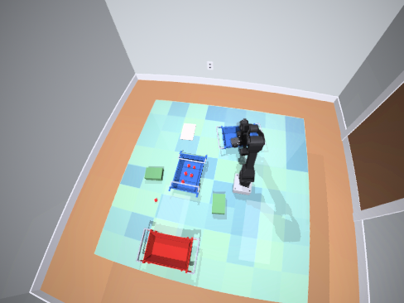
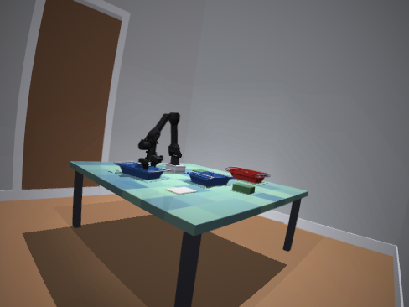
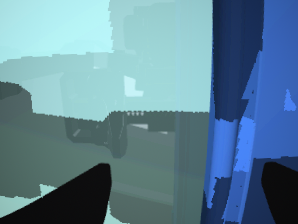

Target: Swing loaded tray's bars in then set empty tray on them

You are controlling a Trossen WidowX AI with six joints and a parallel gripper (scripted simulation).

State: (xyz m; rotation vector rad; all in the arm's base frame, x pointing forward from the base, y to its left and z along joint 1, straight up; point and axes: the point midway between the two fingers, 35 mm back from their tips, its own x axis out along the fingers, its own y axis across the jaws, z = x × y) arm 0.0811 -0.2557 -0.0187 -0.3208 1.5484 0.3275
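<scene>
The blue tray is 3 cm ahead of my gripper tip, 8 cm to the right of it and 3 cm above it. Also, from my gripper tip: small red block: 43 cm ahead, 55 cm to the left; then white flat plate: 43 cm ahead, 3 cm to the right, 1 cm below.
</scene>
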